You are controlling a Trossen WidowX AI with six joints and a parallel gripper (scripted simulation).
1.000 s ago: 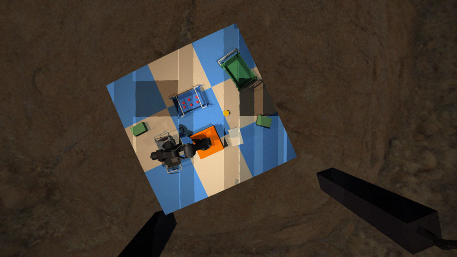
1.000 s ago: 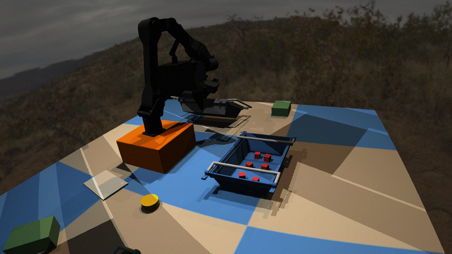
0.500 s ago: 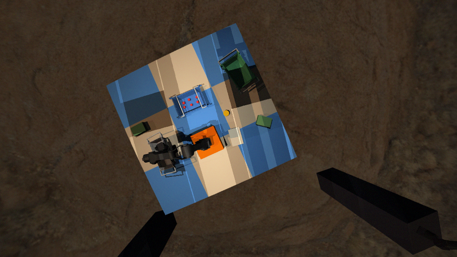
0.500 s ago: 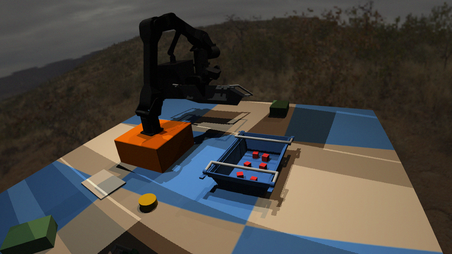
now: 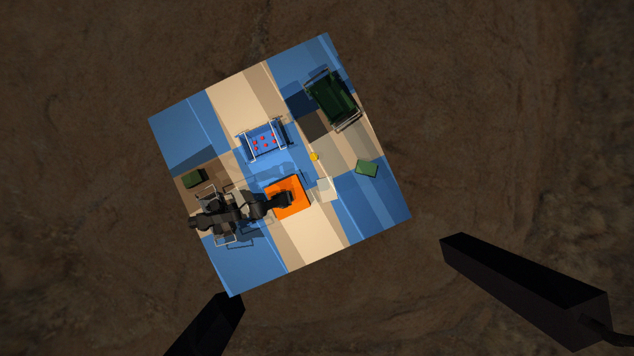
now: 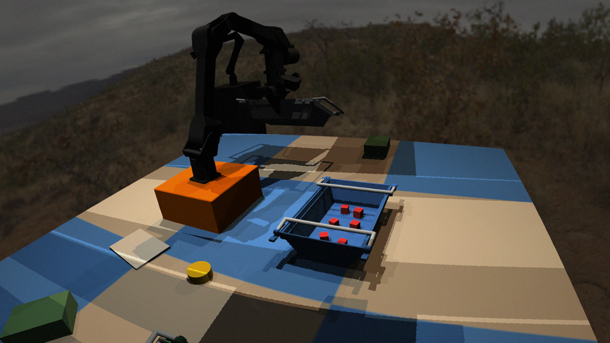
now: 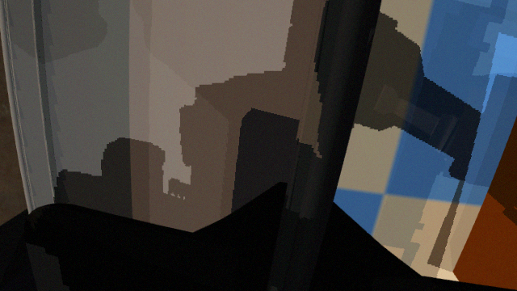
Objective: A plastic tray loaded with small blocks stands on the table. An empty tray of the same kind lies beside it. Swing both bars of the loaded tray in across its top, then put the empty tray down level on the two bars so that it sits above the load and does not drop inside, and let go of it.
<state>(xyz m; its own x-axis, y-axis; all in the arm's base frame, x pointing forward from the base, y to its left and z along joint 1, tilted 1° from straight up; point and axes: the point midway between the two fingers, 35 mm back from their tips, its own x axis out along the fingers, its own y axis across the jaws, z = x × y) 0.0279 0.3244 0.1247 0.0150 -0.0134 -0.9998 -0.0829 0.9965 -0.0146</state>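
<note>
Now: the dark plastic tray 1 cm behind my gripper tip and 7 cm to the left of it. Round my gripper tip: yellow disc 16 cm ahead, 54 cm to the right, 17 cm below; then pale flat square 6 cm behind, 56 cm to the right, 18 cm below.
</note>
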